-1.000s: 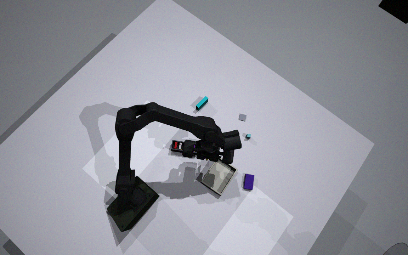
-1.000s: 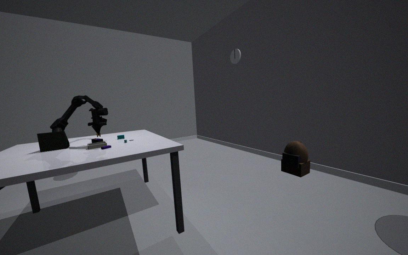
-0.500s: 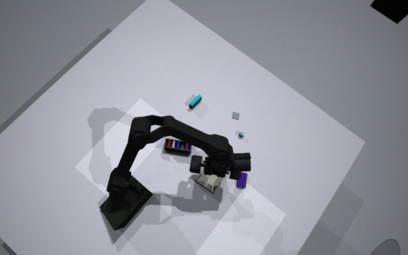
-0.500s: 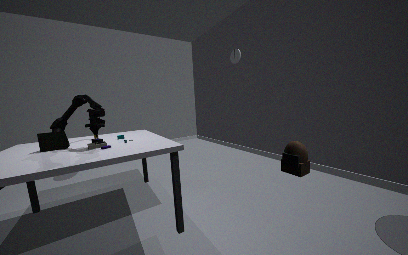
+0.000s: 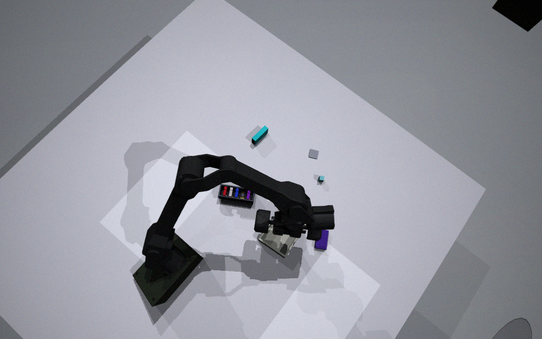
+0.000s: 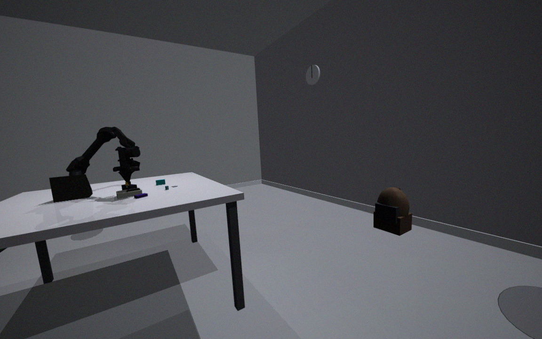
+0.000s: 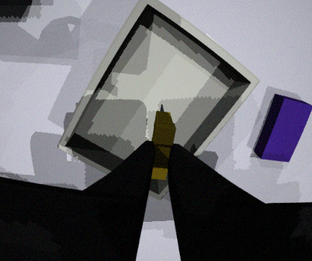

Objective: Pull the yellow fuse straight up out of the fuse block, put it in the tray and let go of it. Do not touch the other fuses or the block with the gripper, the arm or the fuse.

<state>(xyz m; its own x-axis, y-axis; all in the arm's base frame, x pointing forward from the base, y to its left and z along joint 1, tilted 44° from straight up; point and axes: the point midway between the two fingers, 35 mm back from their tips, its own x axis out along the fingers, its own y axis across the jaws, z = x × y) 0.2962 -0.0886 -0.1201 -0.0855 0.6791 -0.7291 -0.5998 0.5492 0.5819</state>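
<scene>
My gripper tip is now 10 mm above the yellow fuse. From my gripper tip the other things lie so: purple block: 70 mm ahead, 100 mm to the right, 70 mm below; then beige tray: 80 mm below; then small cyan cube: 220 mm ahead, 30 mm to the left, 70 mm below.
</scene>
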